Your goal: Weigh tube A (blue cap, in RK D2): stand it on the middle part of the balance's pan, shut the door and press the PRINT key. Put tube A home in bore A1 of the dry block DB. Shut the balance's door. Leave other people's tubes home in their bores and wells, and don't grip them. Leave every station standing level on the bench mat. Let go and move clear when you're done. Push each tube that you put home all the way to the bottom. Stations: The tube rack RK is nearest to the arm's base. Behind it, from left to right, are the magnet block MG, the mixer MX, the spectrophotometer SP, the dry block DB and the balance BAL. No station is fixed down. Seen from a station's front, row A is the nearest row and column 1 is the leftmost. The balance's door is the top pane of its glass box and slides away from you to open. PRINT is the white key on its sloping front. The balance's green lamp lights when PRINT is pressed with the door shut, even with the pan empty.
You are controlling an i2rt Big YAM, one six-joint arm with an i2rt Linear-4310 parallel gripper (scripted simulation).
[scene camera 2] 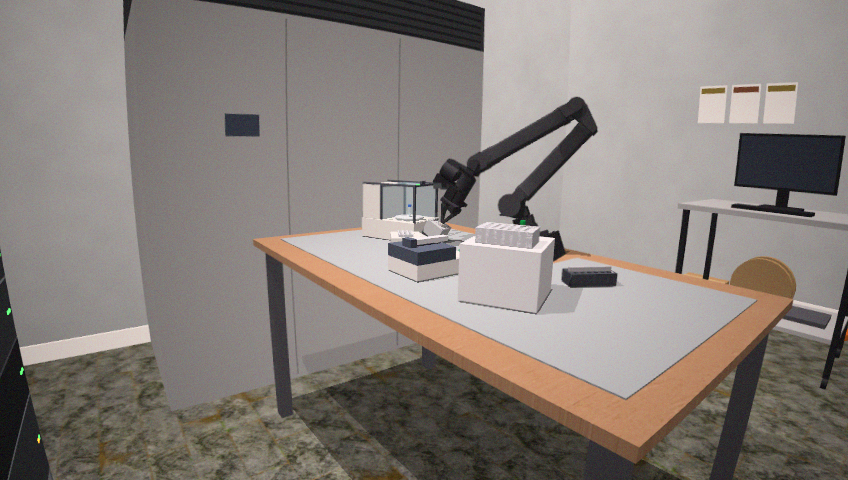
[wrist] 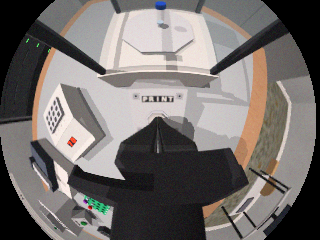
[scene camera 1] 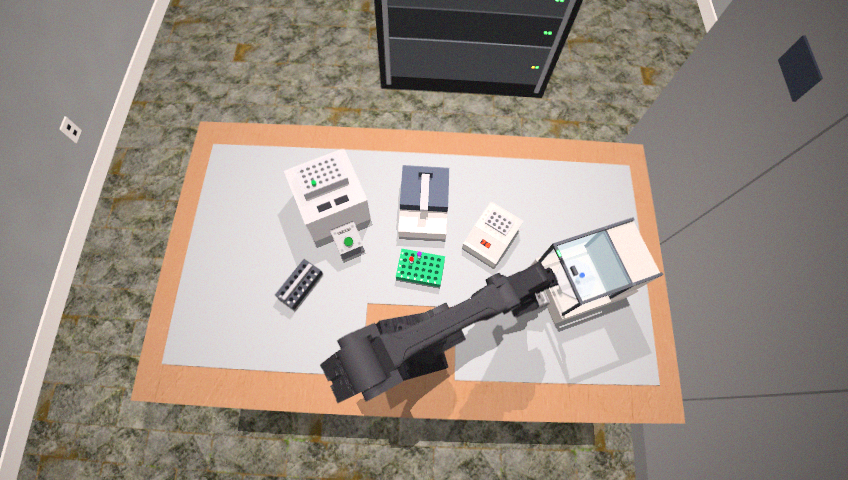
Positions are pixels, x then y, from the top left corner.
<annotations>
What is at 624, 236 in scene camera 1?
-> A balance.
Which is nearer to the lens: the balance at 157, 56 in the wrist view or the mixer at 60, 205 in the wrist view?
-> The balance.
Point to a green rack RK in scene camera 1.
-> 427, 270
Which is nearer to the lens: the mixer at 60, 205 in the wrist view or the dry block DB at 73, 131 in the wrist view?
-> The dry block DB.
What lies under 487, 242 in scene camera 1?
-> A dry block DB.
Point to a black magnet block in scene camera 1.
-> At 305, 276
</annotations>
